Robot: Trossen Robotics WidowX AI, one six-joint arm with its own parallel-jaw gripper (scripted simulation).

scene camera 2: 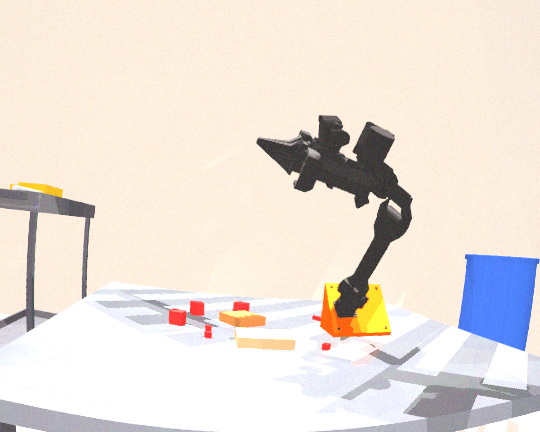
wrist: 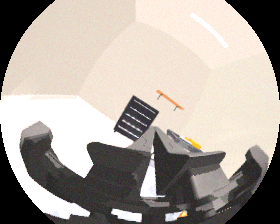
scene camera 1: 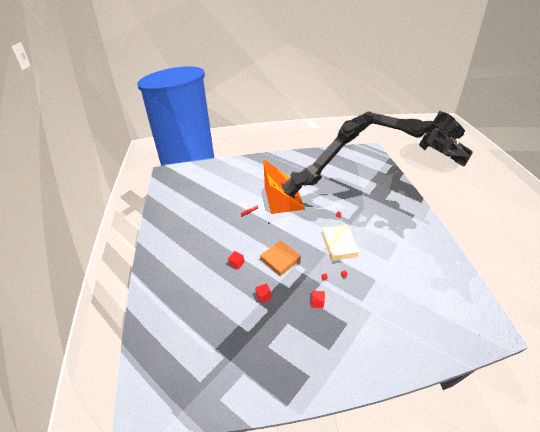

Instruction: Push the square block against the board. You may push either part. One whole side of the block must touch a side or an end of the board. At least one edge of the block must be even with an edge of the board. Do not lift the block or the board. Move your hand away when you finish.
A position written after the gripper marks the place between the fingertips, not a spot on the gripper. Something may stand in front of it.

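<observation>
Scene camera 1 shows the gripper (scene camera 1: 467, 156), shut and holding nothing, along with a square block (scene camera 1: 280, 258) and a board (scene camera 1: 340, 243). In scene camera 2 the gripper (scene camera 2: 256, 140) and the board (scene camera 2: 244, 337) can be seen. The wrist view has the gripper (wrist: 153, 129) as well, while the board is out of frame in the wrist view.
</observation>
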